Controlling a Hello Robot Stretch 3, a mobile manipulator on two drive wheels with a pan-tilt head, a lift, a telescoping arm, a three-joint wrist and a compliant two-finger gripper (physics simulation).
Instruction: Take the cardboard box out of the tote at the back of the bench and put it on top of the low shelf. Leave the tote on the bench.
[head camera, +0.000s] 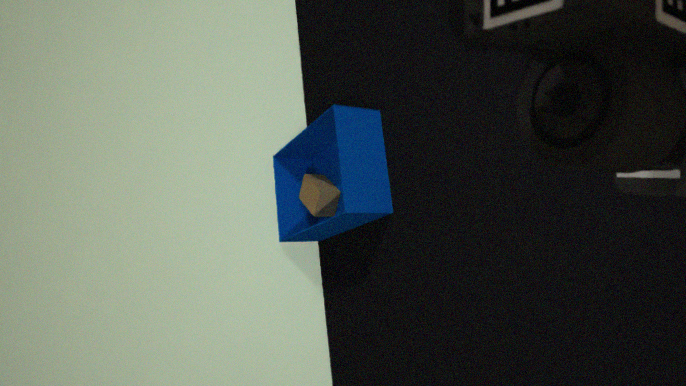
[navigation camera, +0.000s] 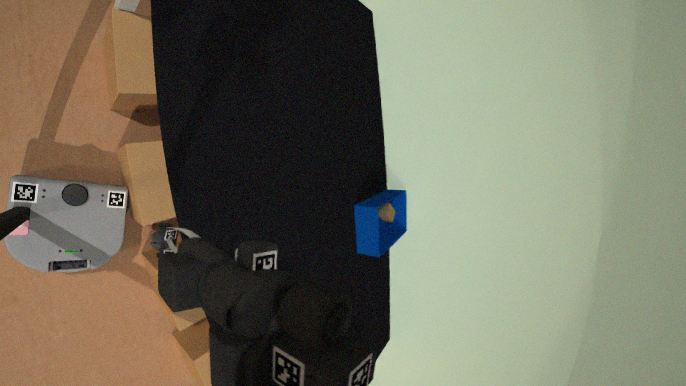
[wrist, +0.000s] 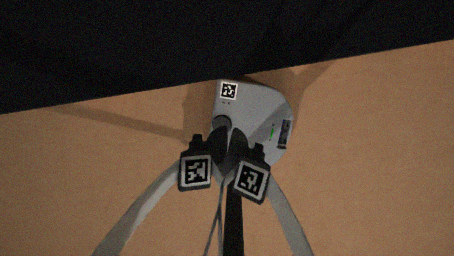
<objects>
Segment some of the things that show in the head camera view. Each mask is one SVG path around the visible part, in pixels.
A cardboard box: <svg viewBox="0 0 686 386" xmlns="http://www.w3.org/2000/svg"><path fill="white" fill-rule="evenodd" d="M304 174L299 199L314 217L335 216L341 191L323 174Z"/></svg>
A blue tote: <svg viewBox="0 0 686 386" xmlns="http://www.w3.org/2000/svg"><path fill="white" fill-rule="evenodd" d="M380 110L333 105L273 156L279 242L322 241L393 213ZM304 174L323 174L341 191L335 216L314 217L299 199Z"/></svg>
</objects>
